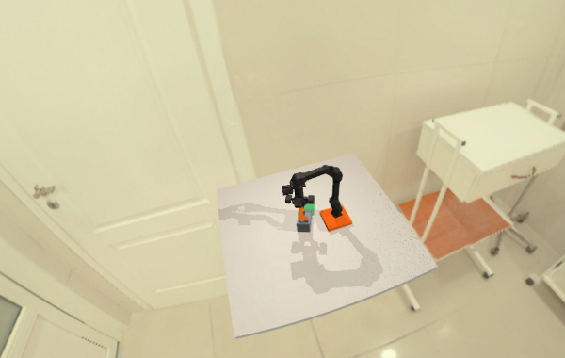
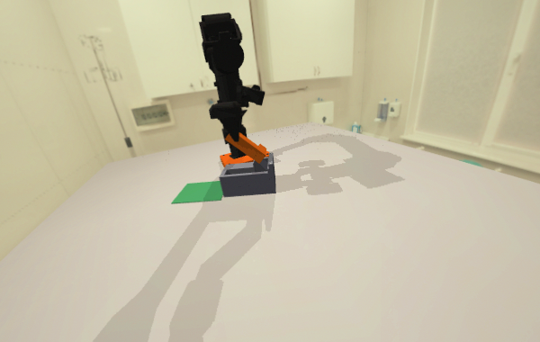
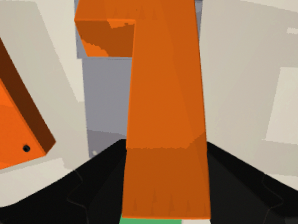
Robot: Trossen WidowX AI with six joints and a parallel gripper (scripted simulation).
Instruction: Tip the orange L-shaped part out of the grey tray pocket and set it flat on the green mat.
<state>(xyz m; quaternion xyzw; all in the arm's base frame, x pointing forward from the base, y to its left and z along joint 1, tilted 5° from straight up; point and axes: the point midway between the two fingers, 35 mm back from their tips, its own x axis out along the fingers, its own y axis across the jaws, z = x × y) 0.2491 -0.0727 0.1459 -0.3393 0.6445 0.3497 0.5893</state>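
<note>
My gripper tip is 9 cm past the green mat, 11 cm to the left of it and 17 cm above it. Also, from my gripper tip: orange L-shaped part: 3 cm to the left, 3 cm below.
</note>
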